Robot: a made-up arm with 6 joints.
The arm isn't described. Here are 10 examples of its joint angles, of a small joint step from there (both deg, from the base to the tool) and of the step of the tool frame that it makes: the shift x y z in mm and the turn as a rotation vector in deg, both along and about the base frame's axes.
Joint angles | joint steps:
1: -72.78 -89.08 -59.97 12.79 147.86 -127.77 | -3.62 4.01 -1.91 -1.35 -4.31 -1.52
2: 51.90 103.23 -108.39 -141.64 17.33 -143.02 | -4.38 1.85 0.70 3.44 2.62 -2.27
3: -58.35 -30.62 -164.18 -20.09 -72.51 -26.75 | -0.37 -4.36 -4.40 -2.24 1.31 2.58
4: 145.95 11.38 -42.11 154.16 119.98 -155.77 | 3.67 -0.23 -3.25 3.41 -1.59 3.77
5: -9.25 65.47 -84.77 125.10 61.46 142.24 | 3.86 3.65 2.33 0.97 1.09 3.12
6: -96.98 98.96 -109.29 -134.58 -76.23 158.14 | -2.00 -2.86 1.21 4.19 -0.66 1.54
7: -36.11 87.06 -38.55 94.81 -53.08 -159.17 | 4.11 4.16 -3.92 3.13 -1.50 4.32
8: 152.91 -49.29 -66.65 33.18 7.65 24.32 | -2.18 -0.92 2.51 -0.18 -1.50 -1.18
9: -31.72 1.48 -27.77 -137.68 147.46 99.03 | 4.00 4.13 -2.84 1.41 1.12 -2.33
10: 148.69 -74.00 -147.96 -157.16 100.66 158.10 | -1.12 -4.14 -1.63 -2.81 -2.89 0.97
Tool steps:
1: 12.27 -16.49 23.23 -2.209 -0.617 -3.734
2: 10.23 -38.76 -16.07 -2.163 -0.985 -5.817
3: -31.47 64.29 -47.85 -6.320 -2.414 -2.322
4: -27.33 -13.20 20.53 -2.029 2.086 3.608
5: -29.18 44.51 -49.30 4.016 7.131 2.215
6: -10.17 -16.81 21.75 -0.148 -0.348 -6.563
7: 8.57 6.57 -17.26 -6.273 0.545 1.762
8: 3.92 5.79 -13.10 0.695 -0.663 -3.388
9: 33.86 5.93 -10.67 0.619 1.158 0.226
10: 19.73 -36.45 -62.22 1.207 3.286 -4.595
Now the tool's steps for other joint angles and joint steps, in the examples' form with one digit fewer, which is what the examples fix.
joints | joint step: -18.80 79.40 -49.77 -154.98 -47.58 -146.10 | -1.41 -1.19 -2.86 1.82 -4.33 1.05
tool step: 25.4 -9.7 1.0 -0.05 0.22 -4.17
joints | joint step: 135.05 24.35 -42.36 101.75 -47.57 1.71 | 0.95 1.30 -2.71 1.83 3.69 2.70
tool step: -21.4 6.8 -5.9 -0.12 5.87 -1.55
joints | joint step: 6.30 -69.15 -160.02 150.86 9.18 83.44 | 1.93 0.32 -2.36 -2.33 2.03 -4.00
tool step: -4.9 -21.1 -15.7 5.04 -3.54 -2.40
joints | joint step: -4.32 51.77 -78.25 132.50 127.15 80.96 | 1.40 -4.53 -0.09 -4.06 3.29 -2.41
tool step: -4.8 19.1 50.0 -0.62 -8.16 4.25
